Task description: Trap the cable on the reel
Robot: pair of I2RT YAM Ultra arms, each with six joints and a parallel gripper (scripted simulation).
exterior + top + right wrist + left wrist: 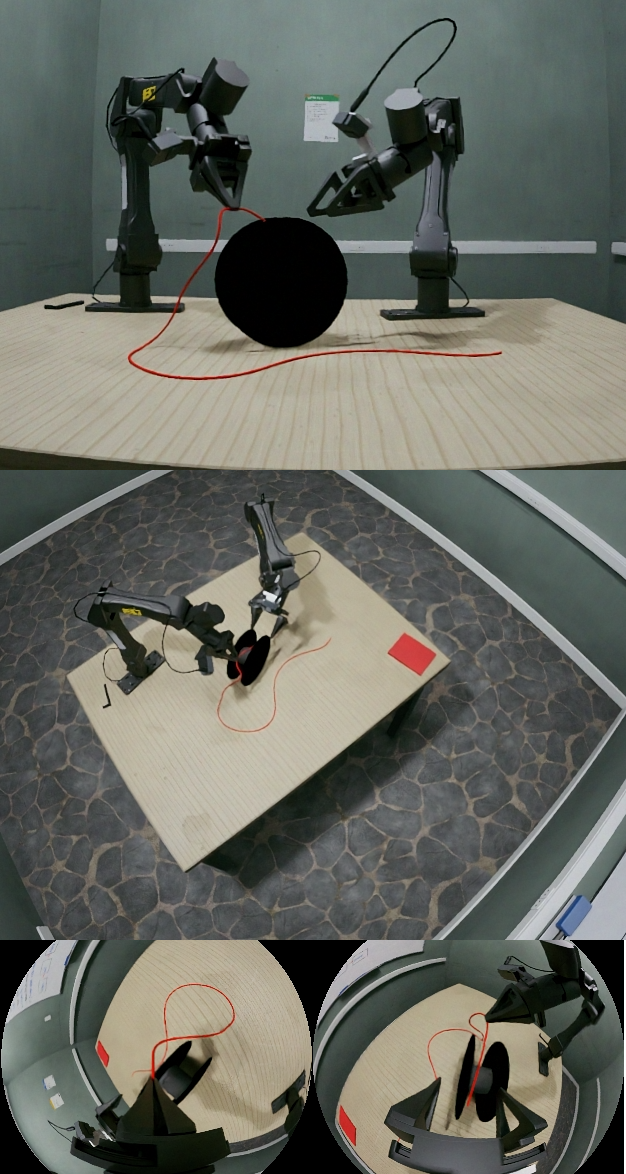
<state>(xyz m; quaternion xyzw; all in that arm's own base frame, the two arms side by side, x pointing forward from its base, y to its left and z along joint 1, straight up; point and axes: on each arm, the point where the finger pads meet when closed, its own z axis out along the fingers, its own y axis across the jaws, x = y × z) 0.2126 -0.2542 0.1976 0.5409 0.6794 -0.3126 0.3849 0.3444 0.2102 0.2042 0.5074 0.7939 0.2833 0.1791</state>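
My right hand is 110 mm above the black reel, 60 mm to the right of it and 40 mm past it. Also, from my right hand: flat red square: 580 mm to the left, 250 mm ahead, 200 mm below; then small black hex key: 440 mm to the right, 280 mm behind, 200 mm below.
The black reel is 60 mm to the right of my left hand and 100 mm below it. From my left hand the other things lie so: flat red square: 290 mm ahead, 460 mm to the left, 190 mm below; small black hex key: 240 mm behind, 560 mm to the right, 190 mm below.
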